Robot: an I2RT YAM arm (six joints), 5 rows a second.
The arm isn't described. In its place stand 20 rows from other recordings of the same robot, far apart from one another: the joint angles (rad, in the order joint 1, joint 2, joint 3, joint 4, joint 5, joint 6), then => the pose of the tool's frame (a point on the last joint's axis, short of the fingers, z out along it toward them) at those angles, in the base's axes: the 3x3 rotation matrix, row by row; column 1 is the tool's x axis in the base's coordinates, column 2 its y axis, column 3 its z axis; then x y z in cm.
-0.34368, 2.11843, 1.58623, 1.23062, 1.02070, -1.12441 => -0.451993, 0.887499, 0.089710; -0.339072, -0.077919, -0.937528; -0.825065, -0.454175, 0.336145; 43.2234, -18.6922, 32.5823
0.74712, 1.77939, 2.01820, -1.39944, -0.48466, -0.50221 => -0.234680, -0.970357, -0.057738; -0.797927, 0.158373, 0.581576; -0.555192, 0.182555, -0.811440; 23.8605, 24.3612, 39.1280
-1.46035, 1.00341, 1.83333, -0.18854, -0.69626, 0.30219 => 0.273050, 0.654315, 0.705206; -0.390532, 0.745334, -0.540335; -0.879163, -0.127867, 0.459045; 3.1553, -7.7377, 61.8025
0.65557, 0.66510, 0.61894, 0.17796, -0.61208, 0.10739 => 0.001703, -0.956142, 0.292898; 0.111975, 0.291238, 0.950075; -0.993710, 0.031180, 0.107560; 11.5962, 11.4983, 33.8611
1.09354, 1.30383, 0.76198, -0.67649, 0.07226, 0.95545 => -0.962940, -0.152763, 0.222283; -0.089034, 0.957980, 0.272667; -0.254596, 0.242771, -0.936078; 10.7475, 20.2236, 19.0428
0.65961, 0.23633, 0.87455, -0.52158, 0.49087, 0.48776 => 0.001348, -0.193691, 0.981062; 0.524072, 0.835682, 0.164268; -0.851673, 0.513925, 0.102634; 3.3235, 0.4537, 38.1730
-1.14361, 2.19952, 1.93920, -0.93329, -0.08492, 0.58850 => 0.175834, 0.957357, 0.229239; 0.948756, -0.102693, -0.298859; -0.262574, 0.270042, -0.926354; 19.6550, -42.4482, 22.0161
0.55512, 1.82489, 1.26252, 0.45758, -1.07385, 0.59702 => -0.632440, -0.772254, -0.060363; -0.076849, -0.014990, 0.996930; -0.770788, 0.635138, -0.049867; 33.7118, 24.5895, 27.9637
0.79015, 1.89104, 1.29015, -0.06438, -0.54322, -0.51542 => 0.062874, -0.992298, 0.106733; -0.536104, 0.056625, 0.842251; -0.841807, -0.110176, -0.528415; 28.3417, 31.2272, 21.0563
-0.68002, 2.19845, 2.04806, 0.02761, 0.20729, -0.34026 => -0.348135, 0.698005, 0.625772; -0.138481, 0.621914, -0.770743; -0.927160, -0.354981, -0.119850; 41.0823, -34.1653, 33.6471
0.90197, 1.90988, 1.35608, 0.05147, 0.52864, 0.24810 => -0.388450, -0.317691, 0.864974; -0.149527, 0.947980, 0.281028; -0.909257, -0.020172, -0.415745; 28.6635, 33.3714, 23.4221
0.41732, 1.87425, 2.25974, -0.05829, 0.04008, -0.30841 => 0.392350, -0.263643, 0.881223; -0.157821, 0.924540, 0.346870; -0.906176, -0.275169, 0.321135; 37.2743, 16.3700, 54.8374
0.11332, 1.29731, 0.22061, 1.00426, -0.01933, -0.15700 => -0.050356, -0.141829, 0.988610; -0.163067, 0.977750, 0.131965; -0.985329, -0.154564, -0.072363; 22.5479, 2.6354, 17.2515
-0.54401, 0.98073, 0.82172, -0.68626, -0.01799, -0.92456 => -0.790473, -0.205592, 0.576961; -0.454748, 0.828032, -0.327976; -0.410313, -0.521628, -0.748029; 16.9093, -10.1534, 27.1317
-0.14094, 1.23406, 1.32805, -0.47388, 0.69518, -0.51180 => -0.661371, 0.427739, 0.616140; -0.286027, 0.615556, -0.734357; -0.693381, -0.661914, -0.284766; 25.9339, -5.9826, 40.7825
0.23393, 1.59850, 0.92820, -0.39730, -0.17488, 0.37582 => -0.906447, 0.024525, 0.421607; 0.155558, 0.947511, 0.279328; -0.392627, 0.318780, -0.862684; 29.9310, 7.7691, 17.6681
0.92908, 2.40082, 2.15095, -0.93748, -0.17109, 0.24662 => -0.740323, -0.666947, 0.084280; -0.588881, 0.703866, 0.397230; -0.324253, 0.244448, -0.913841; 29.9131, 41.0455, 18.8059
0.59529, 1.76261, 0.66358, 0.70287, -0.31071, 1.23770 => -0.829722, 0.051011, 0.555842; 0.524789, 0.410537, 0.745692; -0.190155, 0.910416, -0.367401; 27.0987, 19.6670, 14.0055
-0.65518, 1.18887, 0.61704, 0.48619, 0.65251, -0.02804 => -0.094820, 0.961542, 0.257772; 0.044767, 0.262795, -0.963812; -0.994487, -0.079849, -0.067963; 19.4586, -17.6782, 26.7599
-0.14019, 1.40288, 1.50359, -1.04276, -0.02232, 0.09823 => -0.784545, 0.204628, 0.585335; 0.209731, 0.975913, -0.060061; -0.583526, 0.075642, -0.808564; 27.5441, -3.8066, 36.9483
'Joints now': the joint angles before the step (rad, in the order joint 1, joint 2, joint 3, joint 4, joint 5, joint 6). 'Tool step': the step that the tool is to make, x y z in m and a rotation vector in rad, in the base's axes. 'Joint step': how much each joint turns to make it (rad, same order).
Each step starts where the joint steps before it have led.
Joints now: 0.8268 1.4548 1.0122 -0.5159 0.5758 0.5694
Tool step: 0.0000 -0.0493 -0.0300 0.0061 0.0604 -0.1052
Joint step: -0.1333 -0.0870 -0.1817 0.0537 -0.0539 0.0028
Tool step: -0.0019 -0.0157 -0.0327 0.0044 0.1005 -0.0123
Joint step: -0.0523 0.0257 -0.0964 0.0464 -0.0768 -0.0012
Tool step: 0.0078 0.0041 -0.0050 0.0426 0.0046 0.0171
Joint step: -0.0109 0.0369 0.0053 0.0561 -0.0460 -0.0071
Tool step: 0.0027 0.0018 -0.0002 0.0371 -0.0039 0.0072
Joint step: -0.0042 0.0061 0.0002 0.0292 -0.0297 0.0046
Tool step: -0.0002 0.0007 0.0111 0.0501 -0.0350 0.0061
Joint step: 0.0000 -0.0358 0.0059 0.0139 -0.0202 0.0062
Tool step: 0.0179 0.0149 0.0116 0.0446 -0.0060 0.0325
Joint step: 0.0002 0.0642 0.0969 0.0008 -0.0453 -0.0079
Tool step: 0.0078 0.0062 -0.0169 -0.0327 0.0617 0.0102
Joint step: -0.0001 0.0840 0.0232 -0.0074 -0.0138 -0.0032
